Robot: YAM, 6 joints.
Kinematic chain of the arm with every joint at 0, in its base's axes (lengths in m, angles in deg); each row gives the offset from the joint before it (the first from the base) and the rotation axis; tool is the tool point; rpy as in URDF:
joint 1: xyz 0 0 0.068 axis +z
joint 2: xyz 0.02 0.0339 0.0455 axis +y
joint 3: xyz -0.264 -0.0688 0 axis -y
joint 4: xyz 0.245 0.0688 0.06 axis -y
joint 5: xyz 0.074 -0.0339 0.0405 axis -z
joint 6: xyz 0.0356 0 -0.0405 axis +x
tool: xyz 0 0 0 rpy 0 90 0
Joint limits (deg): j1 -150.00..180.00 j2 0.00..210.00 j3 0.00..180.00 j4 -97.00..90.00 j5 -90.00..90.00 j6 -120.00..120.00
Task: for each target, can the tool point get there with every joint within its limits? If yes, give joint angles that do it. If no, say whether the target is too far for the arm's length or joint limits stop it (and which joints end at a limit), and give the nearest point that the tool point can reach.
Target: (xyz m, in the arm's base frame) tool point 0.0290 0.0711 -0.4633
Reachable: no: joint limits stop it (at a limit: joint 2) | nearest point 0.0447 0.1095 -0.3560 | short by 0.115 m
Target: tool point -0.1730 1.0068 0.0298
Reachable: no: too far | nearest point -0.1090 0.6344 0.0614 | short by 0.379 m
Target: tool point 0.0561 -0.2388 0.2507
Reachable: yes | joints -77.01 63.89 40.72 -9.17 -1.57 1.79
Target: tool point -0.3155 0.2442 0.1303
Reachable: yes | joints 142.36 118.96 80.10 -39.18 1.06 7.78
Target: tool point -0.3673 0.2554 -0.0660
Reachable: yes | joints 144.51 154.50 93.42 -19.39 -8.58 37.65
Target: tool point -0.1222 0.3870 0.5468
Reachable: yes | joints 105.10 110.22 120.22 42.96 -28.89 -33.24
